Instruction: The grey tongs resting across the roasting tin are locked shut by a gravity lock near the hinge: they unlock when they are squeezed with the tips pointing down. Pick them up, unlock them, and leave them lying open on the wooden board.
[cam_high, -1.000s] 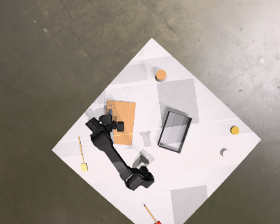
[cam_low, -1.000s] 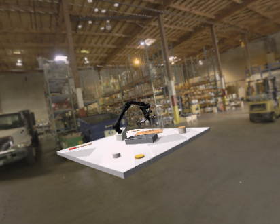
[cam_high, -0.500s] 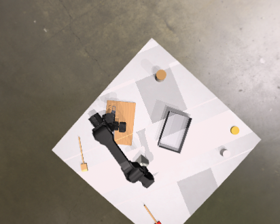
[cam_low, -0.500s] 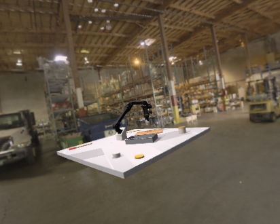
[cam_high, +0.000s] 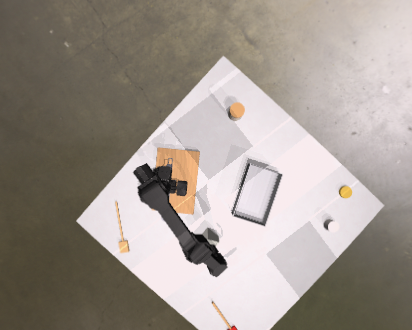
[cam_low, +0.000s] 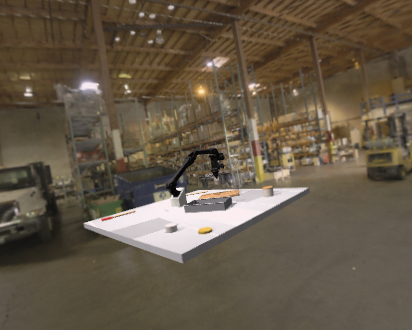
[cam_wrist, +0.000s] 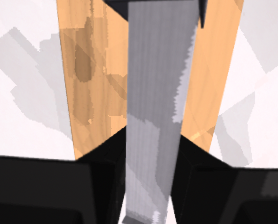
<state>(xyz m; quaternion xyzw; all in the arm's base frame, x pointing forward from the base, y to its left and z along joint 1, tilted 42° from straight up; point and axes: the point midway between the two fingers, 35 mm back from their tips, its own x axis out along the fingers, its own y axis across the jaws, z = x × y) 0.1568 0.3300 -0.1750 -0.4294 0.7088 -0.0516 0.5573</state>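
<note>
My gripper tip is 15 cm above the wooden board. From my gripper tip the other things lie so: red-handled tool: 48 cm behind, 78 cm to the right, 15 cm below; roasting tin: 23 cm ahead, 40 cm to the right, 13 cm below.
</note>
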